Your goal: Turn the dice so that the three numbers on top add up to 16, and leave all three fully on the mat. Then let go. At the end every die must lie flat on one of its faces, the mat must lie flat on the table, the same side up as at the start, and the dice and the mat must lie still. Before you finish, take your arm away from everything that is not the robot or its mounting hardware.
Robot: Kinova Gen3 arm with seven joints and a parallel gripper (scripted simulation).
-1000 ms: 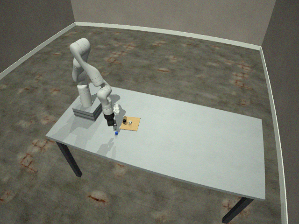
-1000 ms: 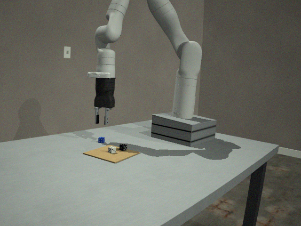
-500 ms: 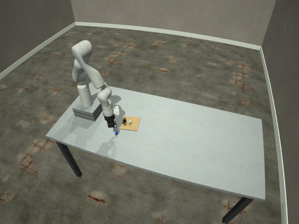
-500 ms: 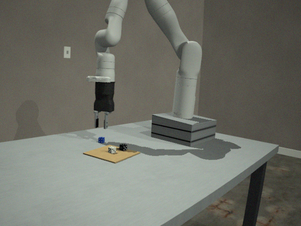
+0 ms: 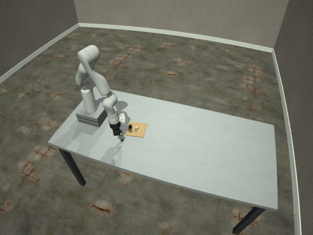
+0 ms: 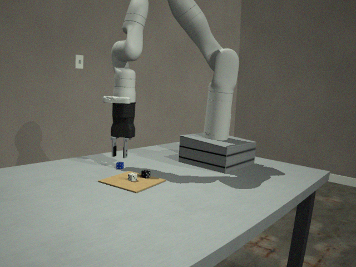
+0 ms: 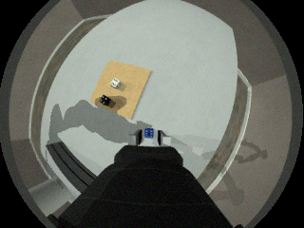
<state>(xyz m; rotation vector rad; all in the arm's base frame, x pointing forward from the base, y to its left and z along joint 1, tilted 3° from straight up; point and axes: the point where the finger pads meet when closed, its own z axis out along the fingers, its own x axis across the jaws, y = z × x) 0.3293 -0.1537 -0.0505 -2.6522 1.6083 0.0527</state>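
My gripper is now 5 cm above the blue die. From my hand the other things lie so: tan mat 6 cm ahead, 14 cm to the left, 5 cm below; white die 6 cm ahead, 14 cm to the left, 4 cm below; black die 1 cm ahead, 14 cm to the left, 4 cm below.
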